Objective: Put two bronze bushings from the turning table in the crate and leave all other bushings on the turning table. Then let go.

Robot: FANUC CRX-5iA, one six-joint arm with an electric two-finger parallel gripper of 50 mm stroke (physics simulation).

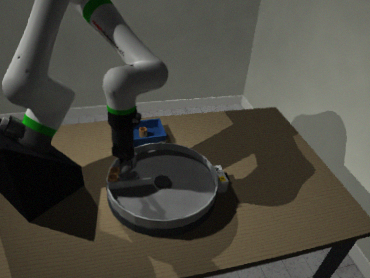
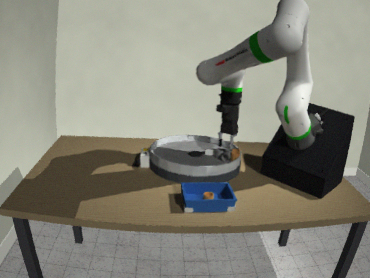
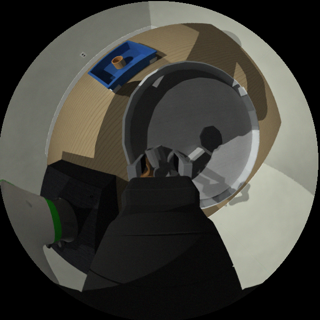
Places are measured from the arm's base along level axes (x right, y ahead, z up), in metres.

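Where they show: gripper, between the fingertips: (image 1: 127,164) (image 2: 225,147); arm's base, origin of its link: (image 1: 30,143) (image 2: 301,136).
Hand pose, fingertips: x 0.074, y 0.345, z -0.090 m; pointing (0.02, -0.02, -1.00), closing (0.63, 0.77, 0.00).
Each offset is from my fingertips to the top centre of the thing. "pt": to the spot under its first point.
The blue crate {dx -0.310, dy +0.107, dz -0.063 m} (image 1: 161,131) (image 2: 207,205) (image 3: 131,71) stands beside the turning table (image 1: 195,202) (image 2: 195,170) (image 3: 215,95). One bronze bushing {dx -0.319, dy +0.105, dz -0.070 m} (image 1: 143,131) (image 2: 208,195) (image 3: 118,62) stands in the crate. More bronze bushings (image 1: 114,173) (image 2: 234,154) (image 3: 146,171) are close together at the turning table's rim on the arm-base side. Grey bushings are beside them, partly hidden by the fingers. My gripper (image 1: 128,164) (image 2: 226,141) (image 3: 159,159) is open and points down low over the grey bushings, right beside the bronze ones. Its fingers hold nothing; their exact height over the bushings cannot be told.
A light bar {pt dx +0.060, dy +0.009, dz -0.041 m} (image 1: 132,183) (image 3: 196,153) runs from near the turning table's dark hub {dx +0.056, dy +0.125, dz -0.052 m} (image 1: 162,181) (image 2: 195,154) (image 3: 210,137) toward the bushings. The turning table has a raised rim. A small white box {dx +0.056, dy +0.358, dz -0.055 m} (image 1: 222,181) (image 2: 144,159) stands against its outside. The black arm base (image 1: 37,185) (image 2: 305,160) stands nearby.
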